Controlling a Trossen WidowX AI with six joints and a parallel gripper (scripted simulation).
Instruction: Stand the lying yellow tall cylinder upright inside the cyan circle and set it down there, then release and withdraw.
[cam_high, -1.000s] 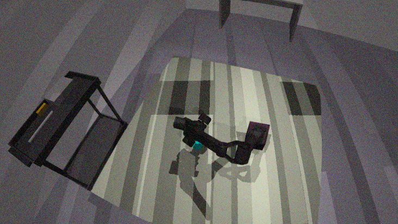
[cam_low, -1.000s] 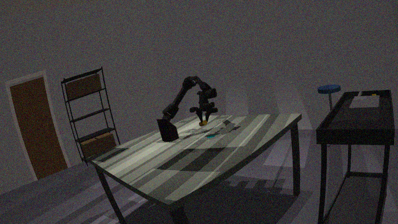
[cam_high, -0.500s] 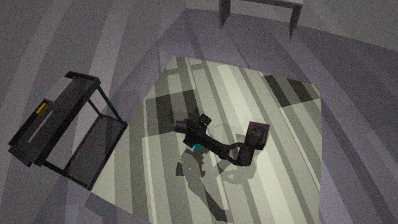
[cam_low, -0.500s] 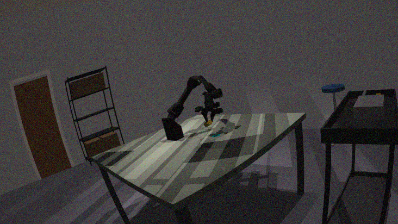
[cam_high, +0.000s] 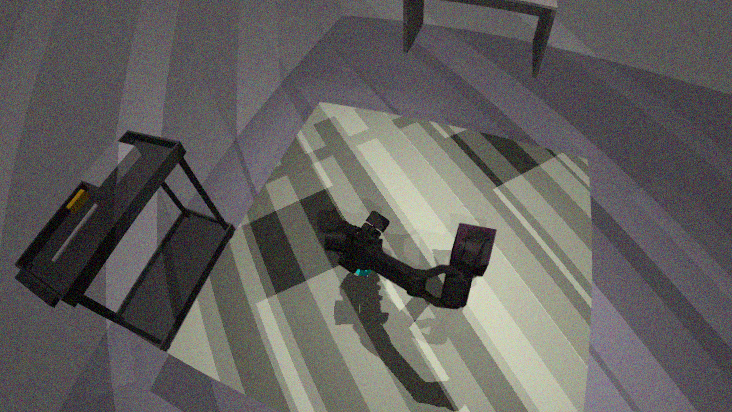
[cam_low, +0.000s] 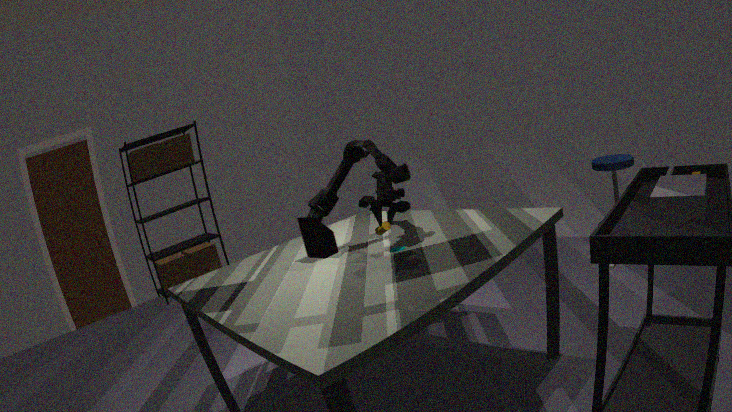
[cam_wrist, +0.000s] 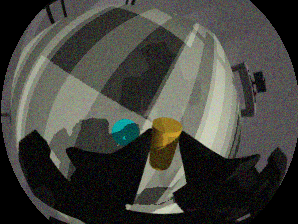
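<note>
Right now the cyan circle is 11 cm below my gripper tip and 4 cm to the left of it. Also, from my gripper tip: yellow tall cylinder (2 cm behind, 1 cm below).
</note>
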